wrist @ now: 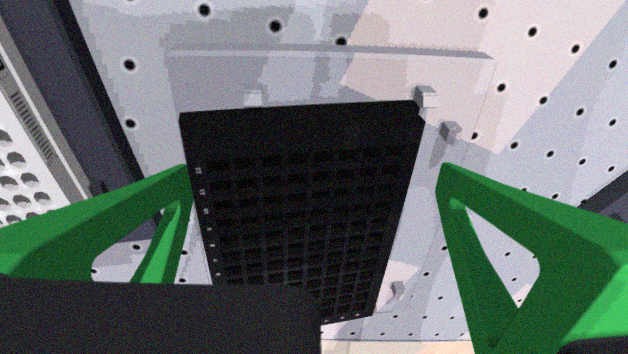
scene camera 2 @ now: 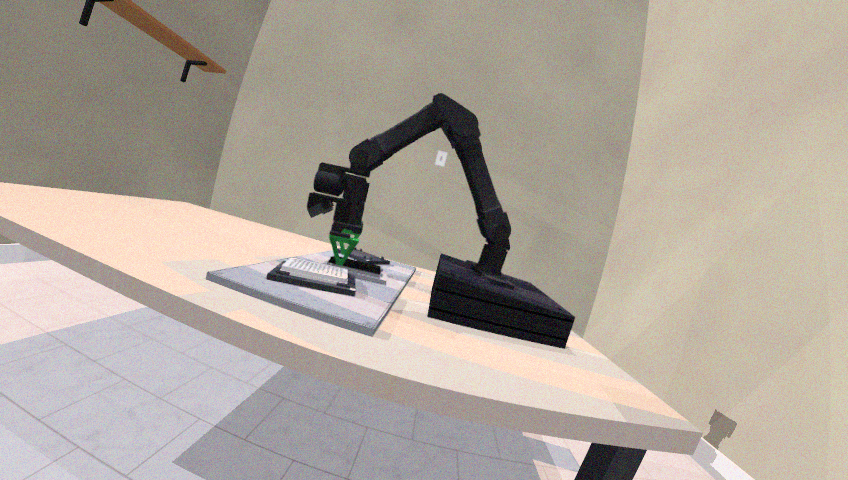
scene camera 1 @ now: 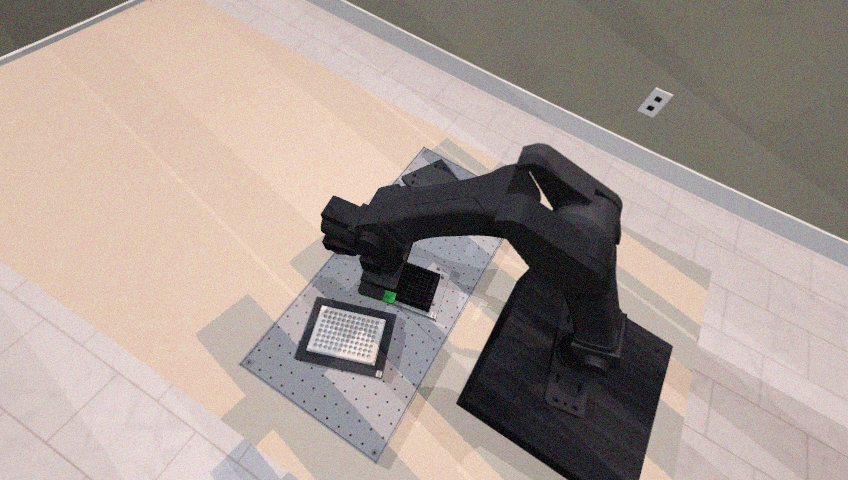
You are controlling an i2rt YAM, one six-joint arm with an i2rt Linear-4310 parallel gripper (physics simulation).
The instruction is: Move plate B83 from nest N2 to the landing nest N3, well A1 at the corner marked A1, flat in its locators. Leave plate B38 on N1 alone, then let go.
Labels:
my gripper: open, holds nothing
a black well plate [scene camera 1: 416, 287]: on a plate nest [scene camera 1: 444, 271]

